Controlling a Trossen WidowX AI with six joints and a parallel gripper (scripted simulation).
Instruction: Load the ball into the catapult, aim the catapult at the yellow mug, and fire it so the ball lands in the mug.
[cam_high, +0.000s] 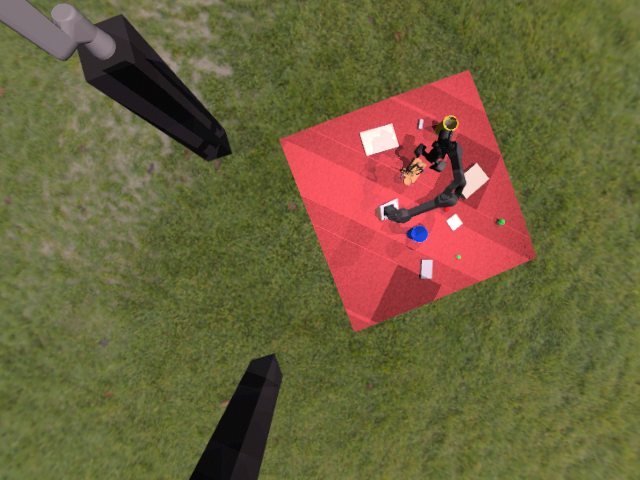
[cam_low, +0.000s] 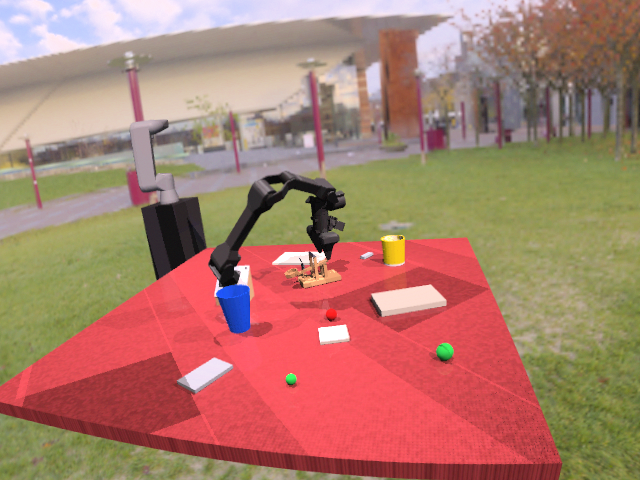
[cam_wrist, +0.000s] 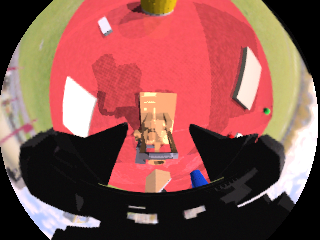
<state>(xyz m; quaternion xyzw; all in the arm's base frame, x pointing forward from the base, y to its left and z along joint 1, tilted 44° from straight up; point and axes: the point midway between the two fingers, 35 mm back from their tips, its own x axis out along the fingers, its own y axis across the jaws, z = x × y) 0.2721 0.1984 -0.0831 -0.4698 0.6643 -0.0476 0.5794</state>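
Now: the red ball 10 cm ahead of my gripper tip, 31 cm to the right of it and 7 cm below it. The rest, counted from my gripper tip: catapult 6 cm behind, 3 cm to the right, 4 cm below; small grey block 11 cm ahead, 25 cm to the left, 8 cm below; yellow mug 23 cm ahead, 17 cm to the left, 6 cm below.
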